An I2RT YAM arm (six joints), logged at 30 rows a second.
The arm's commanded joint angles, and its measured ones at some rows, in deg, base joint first. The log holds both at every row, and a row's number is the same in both.
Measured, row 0: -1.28, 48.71, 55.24, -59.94, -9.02, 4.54
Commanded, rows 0 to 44: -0.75, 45.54, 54.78, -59.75, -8.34, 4.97; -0.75, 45.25, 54.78, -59.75, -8.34, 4.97; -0.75, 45.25, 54.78, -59.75, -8.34, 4.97; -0.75, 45.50, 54.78, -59.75, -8.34, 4.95; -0.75, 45.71, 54.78, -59.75, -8.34, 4.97; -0.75, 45.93, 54.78, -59.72, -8.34, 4.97; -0.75, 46.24, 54.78, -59.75, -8.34, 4.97; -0.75, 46.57, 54.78, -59.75, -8.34, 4.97; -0.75, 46.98, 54.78, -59.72, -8.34, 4.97; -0.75, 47.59, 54.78, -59.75, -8.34, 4.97; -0.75, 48.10, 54.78, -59.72, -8.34, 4.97; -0.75, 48.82, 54.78, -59.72, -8.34, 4.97; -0.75, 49.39, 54.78, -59.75, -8.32, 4.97; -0.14, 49.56, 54.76, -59.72, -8.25, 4.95; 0.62, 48.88, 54.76, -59.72, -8.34, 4.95; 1.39, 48.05, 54.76, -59.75, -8.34, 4.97; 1.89, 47.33, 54.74, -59.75, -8.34, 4.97; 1.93, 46.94, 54.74, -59.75, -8.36, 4.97; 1.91, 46.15, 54.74, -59.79, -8.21, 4.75; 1.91, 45.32, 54.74, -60.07, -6.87, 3.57; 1.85, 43.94, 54.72, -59.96, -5.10, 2.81; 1.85, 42.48, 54.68, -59.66, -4.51, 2.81; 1.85, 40.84, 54.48, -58.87, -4.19, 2.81; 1.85, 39.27, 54.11, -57.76, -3.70, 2.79; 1.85, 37.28, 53.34, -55.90, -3.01, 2.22; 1.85, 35.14, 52.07, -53.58, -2.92, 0.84; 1.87, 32.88, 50.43, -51.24, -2.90, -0.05; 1.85, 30.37, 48.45, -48.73, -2.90, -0.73; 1.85, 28.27, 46.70, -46.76, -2.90, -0.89; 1.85, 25.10, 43.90, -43.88, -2.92, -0.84; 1.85, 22.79, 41.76, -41.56, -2.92, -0.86; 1.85, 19.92, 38.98, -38.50, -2.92, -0.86; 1.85, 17.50, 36.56, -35.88, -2.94, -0.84; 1.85, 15.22, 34.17, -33.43, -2.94, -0.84; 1.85, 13.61, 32.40, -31.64, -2.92, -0.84; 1.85, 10.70, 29.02, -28.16, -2.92, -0.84; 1.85, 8.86, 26.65, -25.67, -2.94, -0.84; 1.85, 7.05, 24.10, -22.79, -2.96, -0.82; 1.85, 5.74, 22.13, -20.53, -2.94, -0.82; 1.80, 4.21, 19.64, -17.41, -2.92, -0.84; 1.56, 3.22, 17.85, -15.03, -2.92, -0.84; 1.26, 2.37, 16.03, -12.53, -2.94, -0.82; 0.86, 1.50, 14.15, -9.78, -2.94, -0.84; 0.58, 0.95, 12.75, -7.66, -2.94, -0.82; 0.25, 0.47, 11.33, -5.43, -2.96, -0.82
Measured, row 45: 1.23, 2.72, 15.70, -10.66, -3.86, -0.45
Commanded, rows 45 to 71: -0.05, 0.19, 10.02, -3.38, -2.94, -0.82; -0.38, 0.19, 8.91, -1.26, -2.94, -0.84; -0.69, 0.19, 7.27, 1.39, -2.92, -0.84; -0.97, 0.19, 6.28, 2.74, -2.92, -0.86; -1.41, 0.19, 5.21, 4.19, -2.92, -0.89; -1.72, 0.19, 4.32, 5.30, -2.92, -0.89; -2.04, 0.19, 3.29, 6.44, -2.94, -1.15; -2.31, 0.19, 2.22, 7.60, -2.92, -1.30; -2.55, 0.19, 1.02, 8.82, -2.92, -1.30; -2.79, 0.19, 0.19, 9.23, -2.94, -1.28; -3.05, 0.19, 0.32, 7.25, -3.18, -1.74; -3.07, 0.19, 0.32, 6.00, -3.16, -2.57; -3.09, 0.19, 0.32, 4.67, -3.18, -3.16; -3.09, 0.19, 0.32, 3.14, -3.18, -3.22; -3.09, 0.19, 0.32, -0.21, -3.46, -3.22; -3.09, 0.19, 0.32, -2.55, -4.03, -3.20; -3.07, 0.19, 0.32, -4.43, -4.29, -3.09; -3.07, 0.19, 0.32, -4.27, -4.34, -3.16; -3.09, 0.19, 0.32, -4.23, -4.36, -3.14; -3.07, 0.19, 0.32, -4.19, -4.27, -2.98; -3.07, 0.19, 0.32, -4.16, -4.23, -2.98; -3.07, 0.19, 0.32, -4.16, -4.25, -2.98; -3.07, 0.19, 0.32, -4.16, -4.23, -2.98; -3.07, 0.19, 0.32, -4.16, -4.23, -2.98; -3.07, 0.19, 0.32, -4.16, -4.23, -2.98; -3.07, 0.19, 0.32, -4.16, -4.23, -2.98; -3.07, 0.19, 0.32, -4.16, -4.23, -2.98
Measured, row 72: -2.70, 0.73, 0.60, -3.88, -3.95, -2.87
